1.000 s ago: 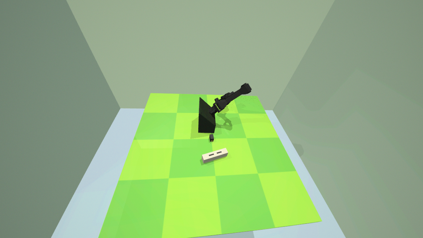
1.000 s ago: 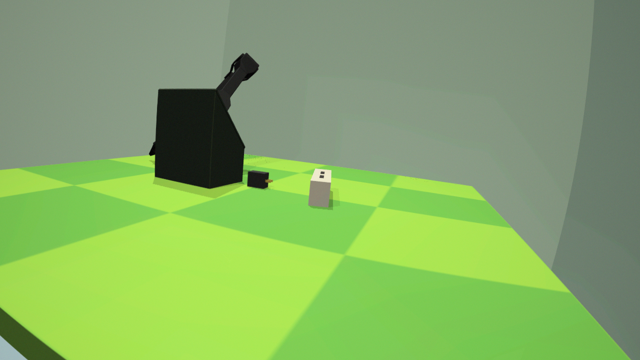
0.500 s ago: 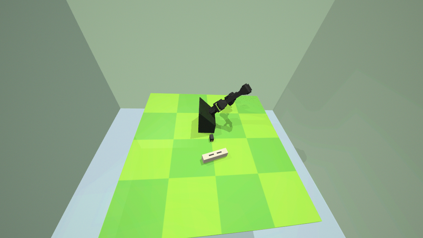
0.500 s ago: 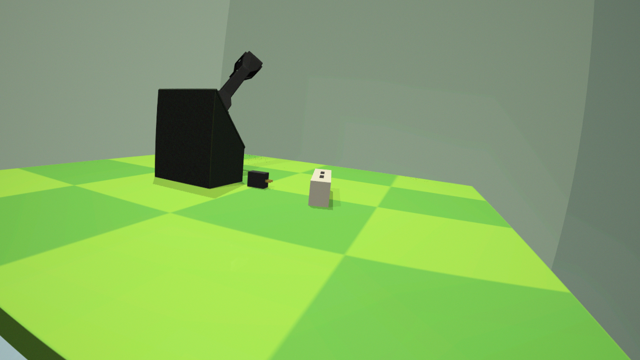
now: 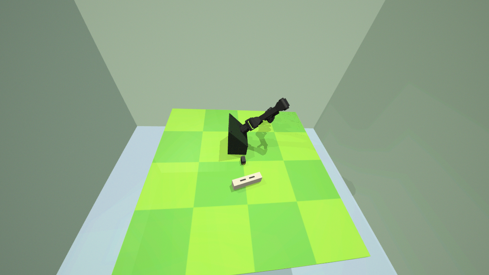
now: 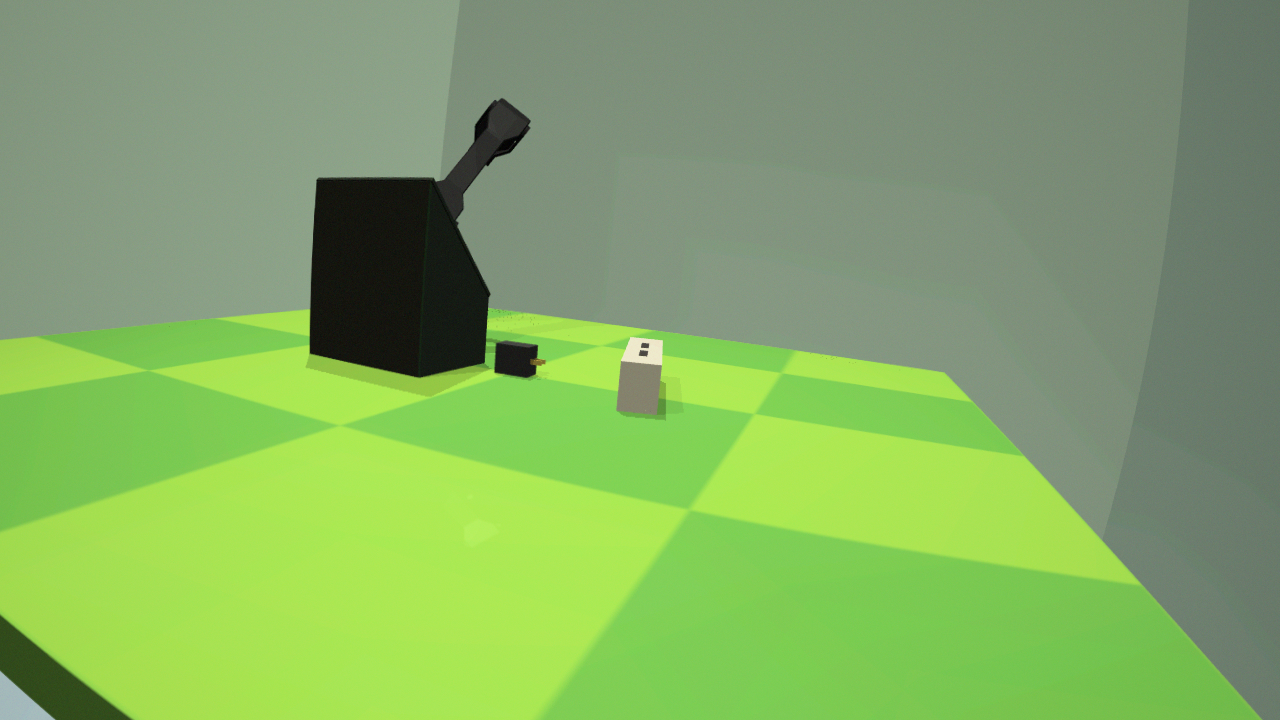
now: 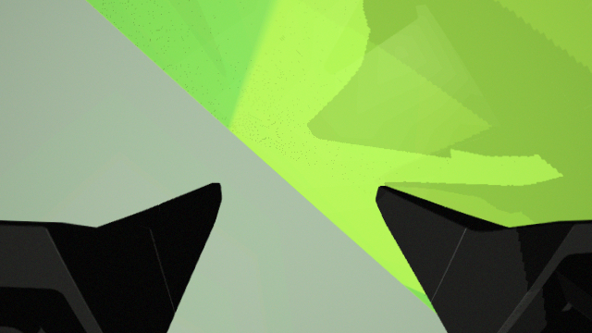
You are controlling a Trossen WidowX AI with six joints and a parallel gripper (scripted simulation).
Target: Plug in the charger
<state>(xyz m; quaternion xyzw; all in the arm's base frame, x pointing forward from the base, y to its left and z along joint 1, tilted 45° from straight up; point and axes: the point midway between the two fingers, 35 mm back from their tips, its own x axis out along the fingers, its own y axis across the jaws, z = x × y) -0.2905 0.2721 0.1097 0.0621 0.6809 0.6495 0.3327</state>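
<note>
Now: the charger 550 mm ahead of my gripper tip, 280 mm to the right of it and 10 mm below it.
</note>
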